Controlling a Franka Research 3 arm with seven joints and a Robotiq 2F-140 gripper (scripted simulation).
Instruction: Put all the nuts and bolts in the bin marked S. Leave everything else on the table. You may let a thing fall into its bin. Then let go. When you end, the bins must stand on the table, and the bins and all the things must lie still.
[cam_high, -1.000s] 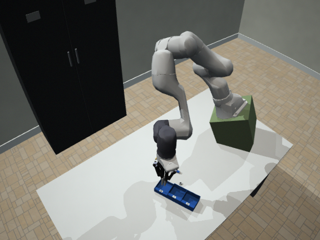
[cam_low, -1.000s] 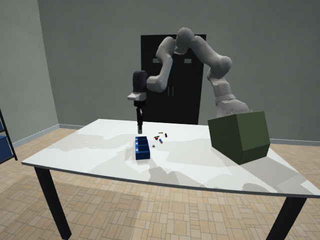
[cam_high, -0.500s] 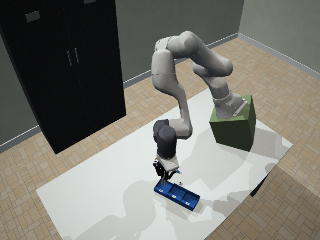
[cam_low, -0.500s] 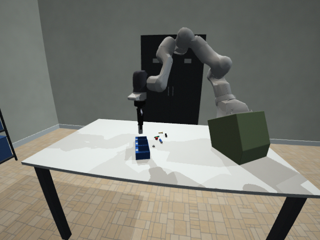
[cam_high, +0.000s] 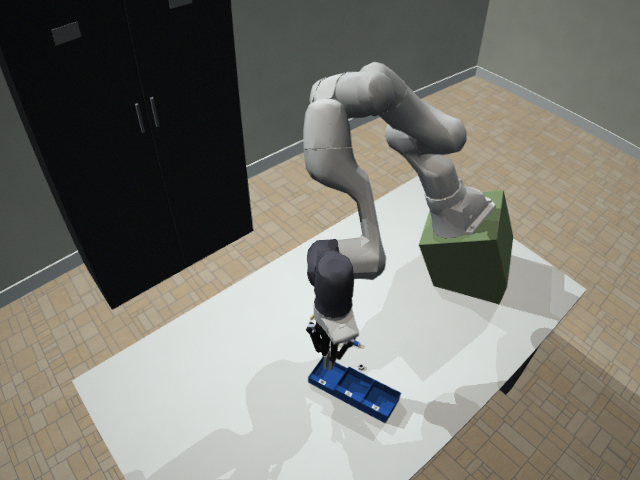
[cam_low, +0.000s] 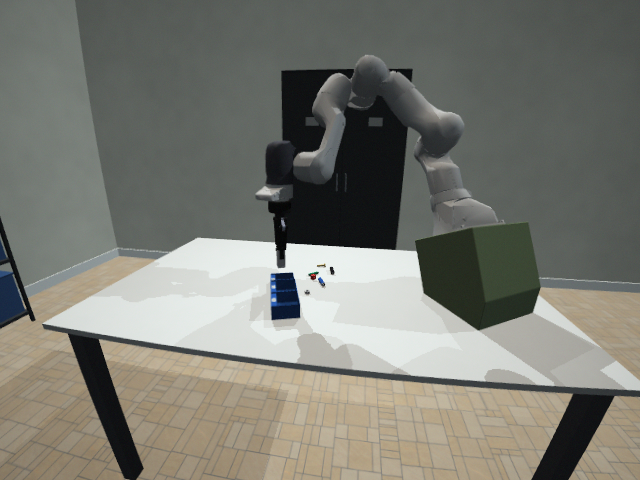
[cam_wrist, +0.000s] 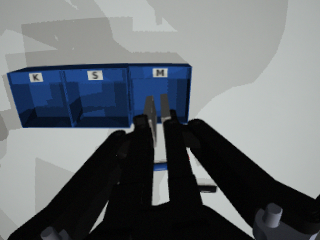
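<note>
The blue bin lies 90 mm below my hand, 70 mm to the left of it and 30 mm behind it. The rest, counted from my hand: grey nut 110 mm below, 100 mm behind, 30 mm to the left; then blue piece 130 mm behind, 100 mm below, 60 mm to the right; then red piece 100 mm below, 100 mm behind, 90 mm to the right.
</note>
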